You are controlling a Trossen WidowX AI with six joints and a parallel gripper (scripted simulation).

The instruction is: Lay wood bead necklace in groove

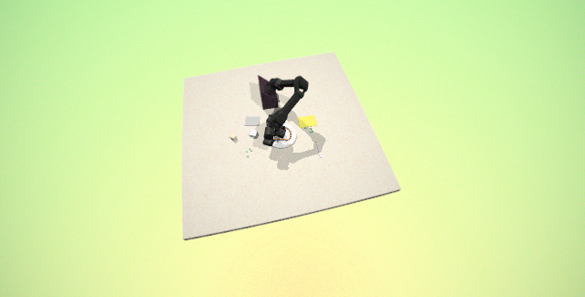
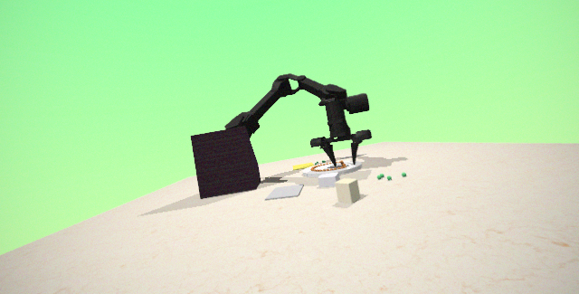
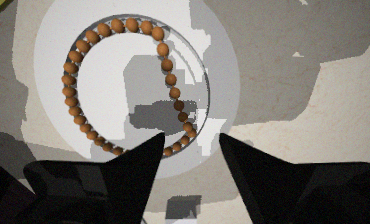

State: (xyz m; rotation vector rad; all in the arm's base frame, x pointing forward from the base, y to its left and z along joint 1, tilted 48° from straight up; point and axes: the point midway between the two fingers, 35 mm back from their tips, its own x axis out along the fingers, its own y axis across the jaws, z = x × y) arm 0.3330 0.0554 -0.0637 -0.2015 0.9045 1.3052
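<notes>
Now: the round white bead board 6 cm to the left of my gripper tip, 3 cm behind it and 1 cm below it. Round my gripper tip: cream cube (26 cm to the right, 7 cm behind); then yellow card (25 cm to the left, 12 cm behind, 2 cm below); then grey flat plate (19 cm behind, 13 cm to the right, 2 cm below).
</notes>
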